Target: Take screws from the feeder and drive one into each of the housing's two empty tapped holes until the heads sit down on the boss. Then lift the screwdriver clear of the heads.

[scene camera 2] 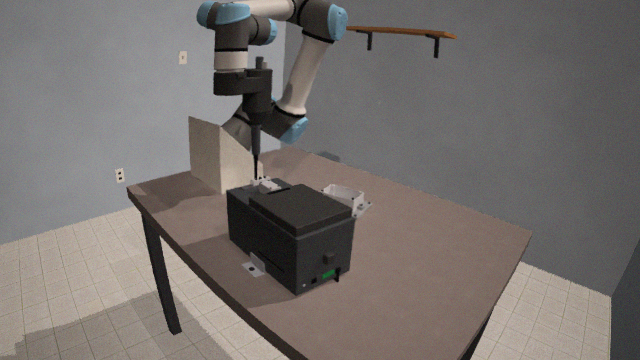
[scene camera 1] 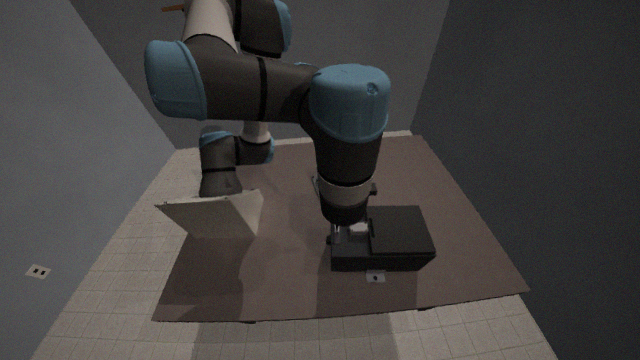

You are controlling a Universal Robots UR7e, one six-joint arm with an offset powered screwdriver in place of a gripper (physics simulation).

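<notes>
The black screw feeder (scene camera 1: 402, 230) (scene camera 2: 292, 210) stands on the table, with a light pick-up part (scene camera 2: 269, 186) at its open end. My screwdriver (scene camera 2: 256, 177) points straight down, its thin bit tip at or just above the rail of that pick-up part. In scene camera 1 the wrist hides most of the tool. Whether a screw is on the bit is too small to tell. The light, open-topped housing (scene camera 2: 345, 192) stands beyond the feeder, with small dark spots on its rim; in scene camera 1 it is mostly hidden behind the wrist. Its tapped holes cannot be made out clearly.
A pale angled panel box (scene camera 1: 215, 217) (scene camera 2: 205, 155) stands on the table (scene camera 1: 280, 300) (scene camera 2: 425, 280) near the arm's lower part. A small metal bracket (scene camera 1: 375, 277) (scene camera 2: 252, 269) is at the feeder's side. A wooden shelf (scene camera 2: 400, 31) is on the wall.
</notes>
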